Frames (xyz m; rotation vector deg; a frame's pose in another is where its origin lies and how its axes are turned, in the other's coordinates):
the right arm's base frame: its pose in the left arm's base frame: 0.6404 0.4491 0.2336 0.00 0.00 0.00
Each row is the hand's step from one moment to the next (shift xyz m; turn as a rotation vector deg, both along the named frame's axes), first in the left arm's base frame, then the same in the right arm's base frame.
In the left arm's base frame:
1: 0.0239 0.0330 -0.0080 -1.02 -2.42 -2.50
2: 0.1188 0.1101 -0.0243 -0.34 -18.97 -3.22
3: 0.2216 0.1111 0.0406 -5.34 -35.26 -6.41
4: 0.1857 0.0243 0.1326 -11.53 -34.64 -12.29
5: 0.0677 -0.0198 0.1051 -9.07 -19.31 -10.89
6: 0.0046 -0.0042 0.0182 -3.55 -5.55 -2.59
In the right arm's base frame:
1: 0.0239 0.0330 -0.0080 -1.02 -2.42 -2.50
2: 0.1188 0.1101 -0.0243 -0.34 -18.97 -3.22
3: 0.2216 0.1111 0.0406 -5.34 -35.26 -6.41
4: 0.1857 0.0243 0.1326 -11.53 -34.64 -12.29
5: 0.0677 -0.0198 0.1051 -9.07 -19.31 -10.89
6: 0.0046 -0.0042 0.0182 -3.55 -5.55 -2.59

